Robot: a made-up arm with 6 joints. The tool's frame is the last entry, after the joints.
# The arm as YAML. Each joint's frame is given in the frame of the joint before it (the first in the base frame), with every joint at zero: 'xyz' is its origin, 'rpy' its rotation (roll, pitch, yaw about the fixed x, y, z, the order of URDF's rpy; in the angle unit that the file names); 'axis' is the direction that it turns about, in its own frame. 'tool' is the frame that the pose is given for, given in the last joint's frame.
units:
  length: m
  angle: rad
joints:
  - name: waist
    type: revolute
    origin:
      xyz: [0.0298, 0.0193, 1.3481]
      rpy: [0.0, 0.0, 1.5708]
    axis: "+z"
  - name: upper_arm
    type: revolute
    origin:
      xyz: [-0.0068, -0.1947, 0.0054]
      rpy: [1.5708, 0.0, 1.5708]
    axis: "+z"
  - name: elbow
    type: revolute
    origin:
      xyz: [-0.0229, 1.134, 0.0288]
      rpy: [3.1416, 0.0, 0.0]
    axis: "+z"
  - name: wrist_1
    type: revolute
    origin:
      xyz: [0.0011, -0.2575, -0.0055]
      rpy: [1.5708, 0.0, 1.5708]
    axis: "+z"
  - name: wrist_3
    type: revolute
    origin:
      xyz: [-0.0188, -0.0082, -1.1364]
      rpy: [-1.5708, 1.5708, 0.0]
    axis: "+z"
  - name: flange
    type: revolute
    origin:
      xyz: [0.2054, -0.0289, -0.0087]
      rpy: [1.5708, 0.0, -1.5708]
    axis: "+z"
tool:
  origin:
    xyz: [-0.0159, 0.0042, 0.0]
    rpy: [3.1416, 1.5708, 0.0]
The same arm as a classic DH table. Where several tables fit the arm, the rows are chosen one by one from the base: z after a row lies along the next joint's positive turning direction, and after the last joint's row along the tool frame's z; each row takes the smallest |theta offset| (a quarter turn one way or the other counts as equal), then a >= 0, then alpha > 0; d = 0 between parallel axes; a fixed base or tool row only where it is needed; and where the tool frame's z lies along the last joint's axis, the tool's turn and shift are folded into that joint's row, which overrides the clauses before.
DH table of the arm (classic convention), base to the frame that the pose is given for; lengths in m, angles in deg. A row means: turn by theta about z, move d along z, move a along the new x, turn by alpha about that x. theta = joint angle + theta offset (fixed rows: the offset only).
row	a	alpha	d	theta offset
base (fixed)	0.0355	0	0	32.93
waist	0.1947	-90	1.3535	-32.93
upper_arm	1.1342	180	0	-88.84
elbow	0.2575	-90	-0.0275	1.16
wrist_1	0.0188	90	-1.1353	0
wrist_3	-0.0289	-90	-0.0169	0
flange	0.0042	-90	-0.2054	-90
tool (fixed)	0	0	0.0159	90

